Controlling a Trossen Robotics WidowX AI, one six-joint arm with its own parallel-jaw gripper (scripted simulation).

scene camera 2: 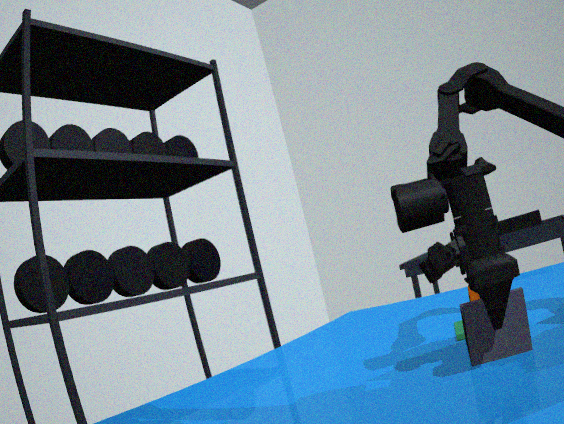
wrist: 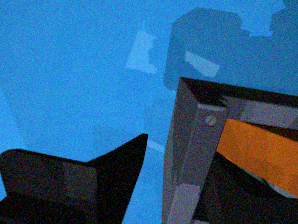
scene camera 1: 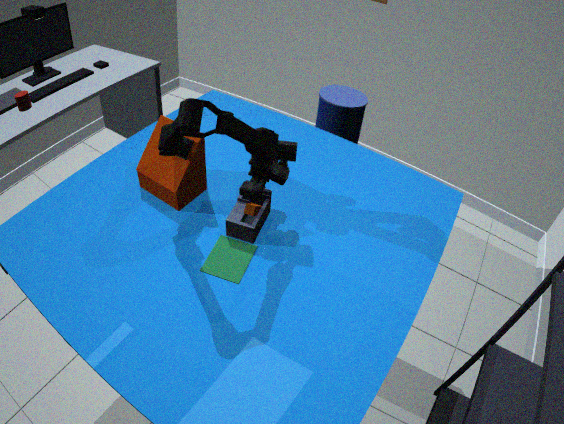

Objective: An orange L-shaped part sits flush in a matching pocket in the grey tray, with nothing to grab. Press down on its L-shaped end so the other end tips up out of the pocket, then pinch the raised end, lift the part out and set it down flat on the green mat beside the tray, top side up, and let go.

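Note:
Scene camera 1 shows a green mat [scene camera 1: 229, 258] and my gripper [scene camera 1: 258, 196]. In scene camera 2 you'd see my gripper [scene camera 2: 495, 325], and the wrist view shows my gripper [wrist: 172, 144] too.

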